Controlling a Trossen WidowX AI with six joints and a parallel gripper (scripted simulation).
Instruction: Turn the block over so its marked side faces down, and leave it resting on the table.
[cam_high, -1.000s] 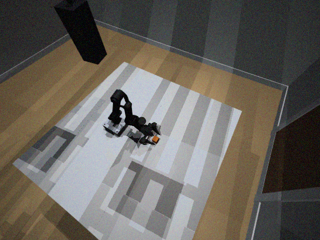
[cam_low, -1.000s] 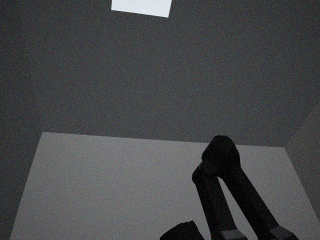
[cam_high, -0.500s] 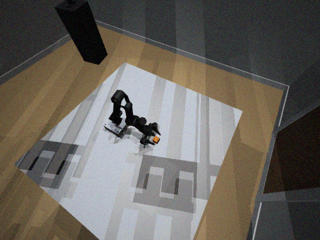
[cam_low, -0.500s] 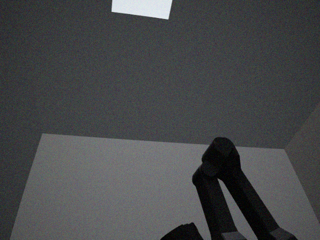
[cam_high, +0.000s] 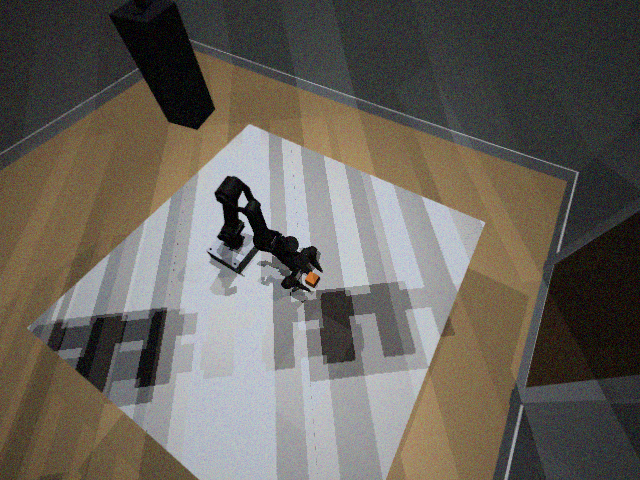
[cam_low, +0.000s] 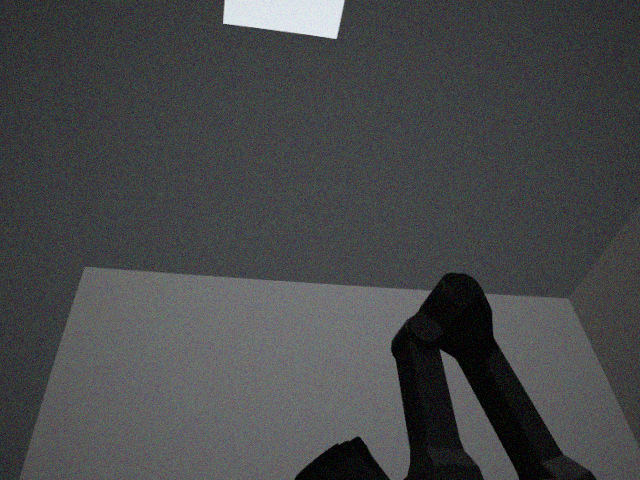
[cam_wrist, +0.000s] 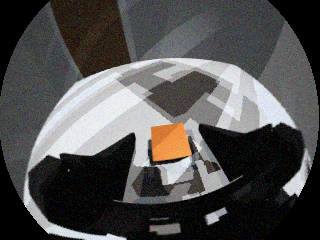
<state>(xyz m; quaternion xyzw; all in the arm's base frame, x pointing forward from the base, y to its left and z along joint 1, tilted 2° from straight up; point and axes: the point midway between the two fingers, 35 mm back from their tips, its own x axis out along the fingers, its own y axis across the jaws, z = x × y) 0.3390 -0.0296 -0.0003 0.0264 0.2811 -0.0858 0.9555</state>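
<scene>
Now: the orange block 3 cm behind my gripper tip and 1 cm below it.
</scene>
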